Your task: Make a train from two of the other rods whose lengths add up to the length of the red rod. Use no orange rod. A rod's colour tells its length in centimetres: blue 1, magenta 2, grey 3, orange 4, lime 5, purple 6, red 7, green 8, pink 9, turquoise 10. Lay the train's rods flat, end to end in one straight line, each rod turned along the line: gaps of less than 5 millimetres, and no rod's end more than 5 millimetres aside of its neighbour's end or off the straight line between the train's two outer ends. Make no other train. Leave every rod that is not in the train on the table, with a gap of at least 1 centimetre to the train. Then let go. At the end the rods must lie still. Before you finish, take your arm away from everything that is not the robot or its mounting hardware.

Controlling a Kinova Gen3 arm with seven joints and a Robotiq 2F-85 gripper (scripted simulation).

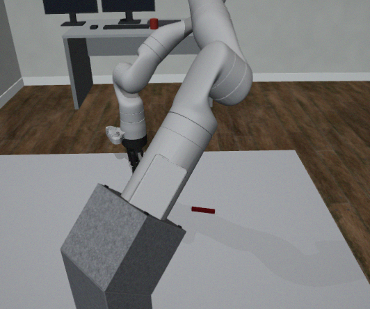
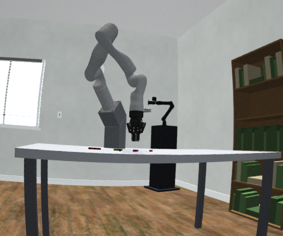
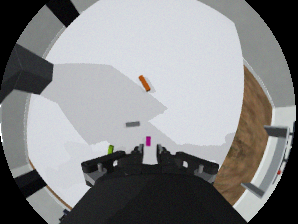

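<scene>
The magenta rod is 70 mm below my hand. Also, from my hand: grey rod 70 mm below, 50 mm behind, 30 mm to the left; then lime rod 90 mm behind, 70 mm below, 60 mm to the right; then blue rod 80 mm to the right, 70 mm below, 20 mm behind.
</scene>
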